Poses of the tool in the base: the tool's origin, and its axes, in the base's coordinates. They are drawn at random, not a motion.
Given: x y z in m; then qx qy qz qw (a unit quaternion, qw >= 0).
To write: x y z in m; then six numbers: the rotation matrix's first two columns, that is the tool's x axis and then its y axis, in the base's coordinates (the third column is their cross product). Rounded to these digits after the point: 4 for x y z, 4 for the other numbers.
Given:
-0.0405 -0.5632 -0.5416 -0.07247 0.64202 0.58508 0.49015
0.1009 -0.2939 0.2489 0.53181 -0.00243 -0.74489 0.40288
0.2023 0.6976 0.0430 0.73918 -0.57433 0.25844 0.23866
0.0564 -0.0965 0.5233 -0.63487 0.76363 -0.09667 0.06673
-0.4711 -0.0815 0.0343 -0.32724 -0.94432 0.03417 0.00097
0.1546 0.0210 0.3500 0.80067 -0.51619 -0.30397 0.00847
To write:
-0.0405 -0.5632 -0.5416 -0.5090 0.4805 -0.7142 -0.6666 0.3049 0.6802
0.1009 -0.2939 0.2489 -0.1097 -0.6028 -0.7903 0.5976 -0.6754 0.4321
0.2023 0.6976 0.0430 0.2067 -0.7257 0.6562 -0.9724 -0.2264 0.0560
0.0564 -0.0965 0.5233 -0.1850 -0.9825 0.0208 -0.9567 0.1752 -0.2324
-0.4711 -0.0815 0.0343 -0.7858 0.6181 -0.0205 0.6180 0.7835 -0.0652
0.1546 0.0210 0.3500 0.2823 -0.8317 -0.4780 -0.8215 -0.4669 0.3274

